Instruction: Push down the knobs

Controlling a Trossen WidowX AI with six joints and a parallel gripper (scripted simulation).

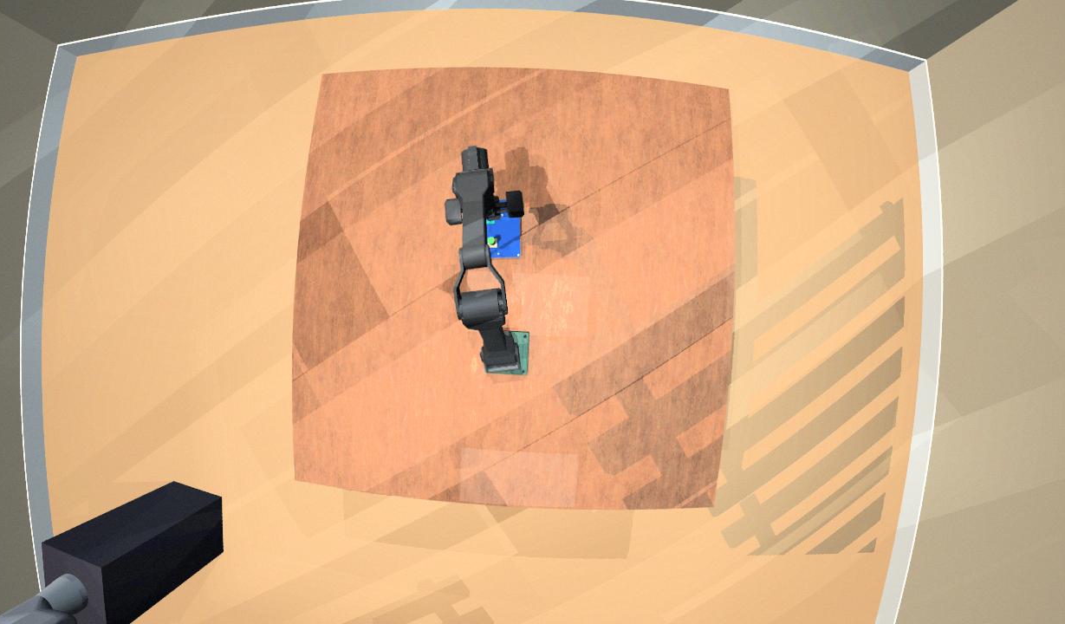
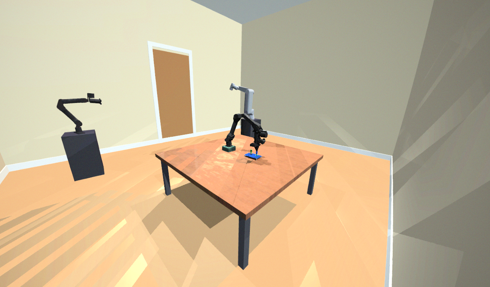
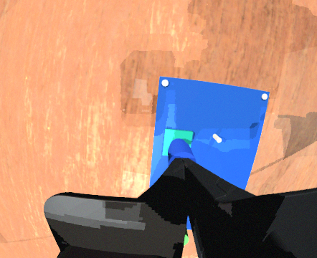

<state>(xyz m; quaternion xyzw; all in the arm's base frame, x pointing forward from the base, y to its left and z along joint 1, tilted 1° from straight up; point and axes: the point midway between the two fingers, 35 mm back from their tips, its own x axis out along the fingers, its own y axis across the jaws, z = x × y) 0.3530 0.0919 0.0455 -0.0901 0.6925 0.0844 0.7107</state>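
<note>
My gripper tip is now 2 cm above the blue knob. The rest, counted from my gripper tip: green knob (6 cm behind, 2 cm to the right, 2 cm below).
</note>
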